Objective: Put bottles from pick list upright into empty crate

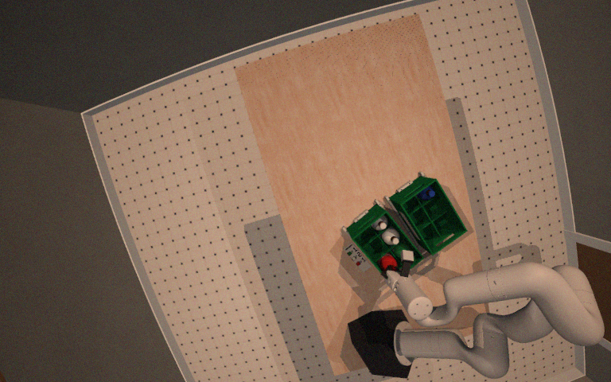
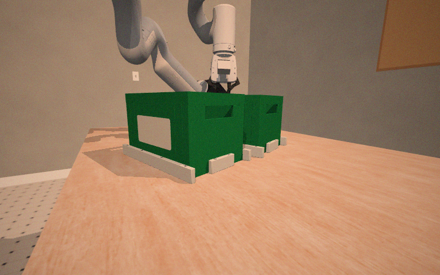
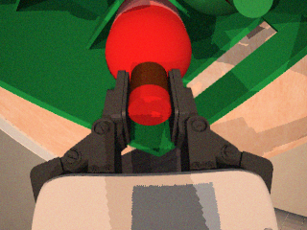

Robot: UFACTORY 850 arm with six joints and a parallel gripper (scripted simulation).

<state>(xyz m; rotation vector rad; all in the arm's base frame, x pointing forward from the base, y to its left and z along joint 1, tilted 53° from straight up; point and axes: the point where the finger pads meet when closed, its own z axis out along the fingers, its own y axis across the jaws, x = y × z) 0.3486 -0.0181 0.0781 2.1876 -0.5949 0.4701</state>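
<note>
My gripper is now 70 mm above the red bottle. From my hand the other things lie so: green bottle 90 mm to the right, 90 mm below, 30 mm ahead; then pick list 170 mm below, 110 mm to the left, 50 mm ahead; then blue bottle 280 mm to the right, 240 mm ahead, 90 mm below.
</note>
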